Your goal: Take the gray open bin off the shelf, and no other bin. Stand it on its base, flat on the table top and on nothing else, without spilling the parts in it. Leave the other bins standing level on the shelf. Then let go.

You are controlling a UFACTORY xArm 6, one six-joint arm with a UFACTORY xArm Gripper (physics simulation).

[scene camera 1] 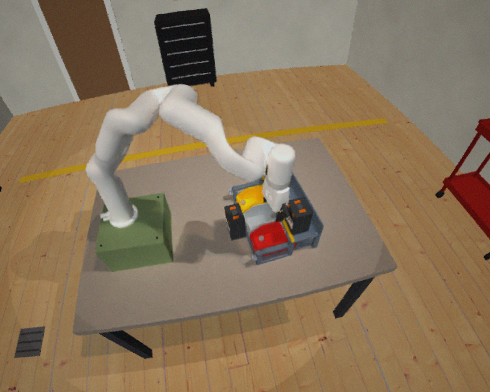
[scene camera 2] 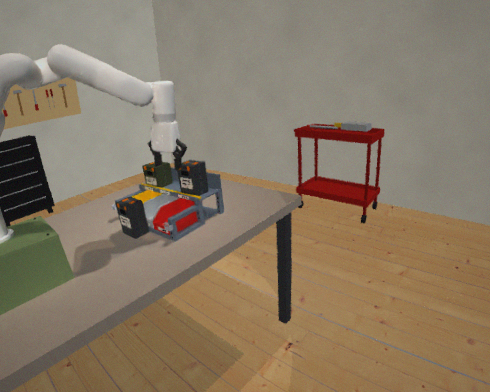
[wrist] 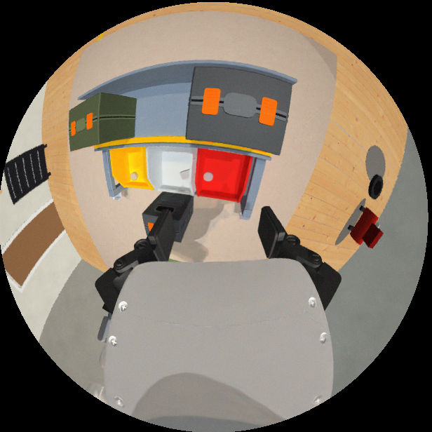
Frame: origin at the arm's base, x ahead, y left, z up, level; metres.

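Where they show: gripper, fingertip midpoint: [scene camera 1: 273, 210] [scene camera 2: 168, 167]; arm's base, origin of the base link: [scene camera 1: 124, 216].
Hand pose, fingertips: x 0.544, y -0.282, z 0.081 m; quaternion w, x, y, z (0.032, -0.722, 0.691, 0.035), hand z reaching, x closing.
Note:
Things, the pixels of their top centre, and the offset from my fingertips. Level surfaces: height alone.
- gray open bin, middle of its top: [scene camera 2: 158, 201] [scene camera 1: 264, 212] 0.022 m ahead, 0.112 m left, 0.154 m down
- yellow bin, middle of its top: [scene camera 2: 142, 196] [scene camera 1: 256, 194] 0.037 m ahead, 0.223 m left, 0.154 m down
- red bin, middle of its top: [scene camera 2: 176, 206] [scene camera 1: 273, 233] 0.009 m ahead, 0.000 m left, 0.154 m down
- table, its level: 0.235 m down
- green case, middle of its top: [scene camera 2: 155, 163] 0.134 m ahead, 0.212 m left, 0.036 m down
The gray open bin [scene camera 1: 260, 218] [scene camera 2: 159, 204] [wrist: 172, 170] sits level in the lower tier of the blue-gray shelf [scene camera 1: 300, 190] [scene camera 2: 213, 182] [wrist: 160, 107], with a small light part inside. The yellow bin [scene camera 1: 252, 196] [scene camera 2: 146, 196] [wrist: 131, 165] stands on one side of it and the red bin [scene camera 1: 272, 235] [scene camera 2: 175, 212] [wrist: 225, 172] on the other. My gripper [scene camera 1: 283, 212] [scene camera 2: 168, 164] [wrist: 216, 220] is open and empty, pointing down above the shelf. In scene camera 2 its fingers overlap the cases behind them.
A dark case [scene camera 1: 235, 221] [scene camera 2: 131, 217] [wrist: 170, 212] stands on the table [scene camera 1: 200, 290] close before the gray bin. Another dark case [scene camera 1: 299, 217] [scene camera 2: 194, 177] [wrist: 240, 110] and a green case [scene camera 2: 157, 174] [wrist: 102, 122] stand on the shelf's upper board. The green base block [scene camera 1: 135, 240] is at the left.

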